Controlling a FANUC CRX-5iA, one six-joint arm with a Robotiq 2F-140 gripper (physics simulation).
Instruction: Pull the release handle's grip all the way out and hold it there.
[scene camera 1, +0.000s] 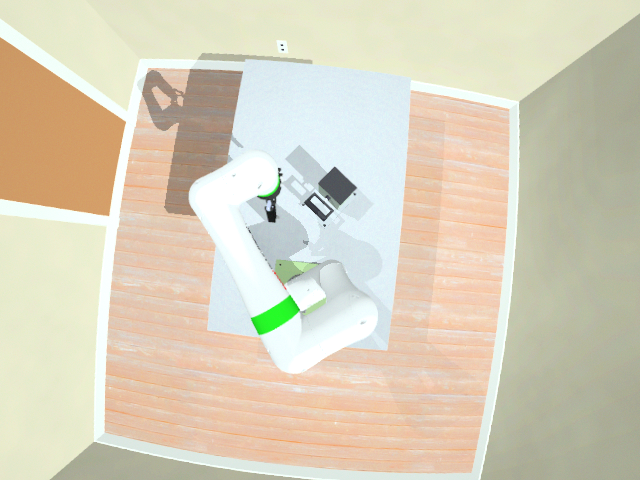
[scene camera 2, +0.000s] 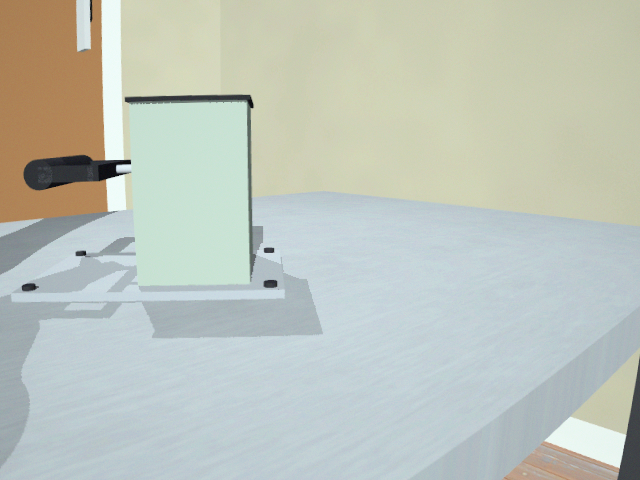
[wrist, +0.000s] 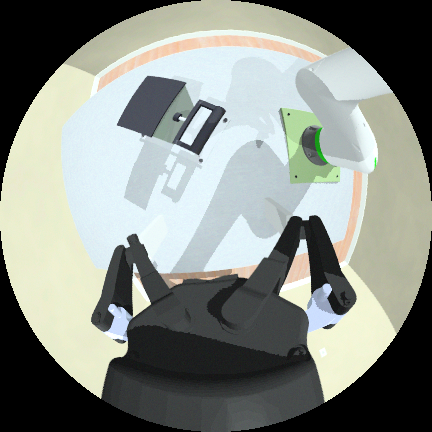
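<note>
The release handle's black rectangular grip (scene camera 1: 313, 211) (scene camera 2: 38, 174) (wrist: 210, 131) stands out level from one side of the pale green housing (scene camera 2: 191, 191), which has a dark top (scene camera 1: 337, 184) (wrist: 152, 106). A short pale rod (scene camera 2: 124, 168) shows between grip and housing. How far out the grip stands on its travel is hard to tell. My gripper (scene camera 1: 275, 195) (wrist: 213, 215) is open and empty, left of the handle in scene camera 1 and apart from it. In scene camera 2, one pale finger pad (scene camera 2: 83, 31) hangs at the top left, higher than the grip.
The housing stands on a pale base plate (scene camera 2: 206, 296) with dark bolts at its corners, on the grey table (scene camera 1: 330, 108) (scene camera 2: 413, 310). The robot's green mounting plate (scene camera 1: 285, 269) (wrist: 295, 125) is on the same table. My white arm (scene camera 1: 248, 258) (wrist: 345, 115) reaches over the table's left part in scene camera 1.
</note>
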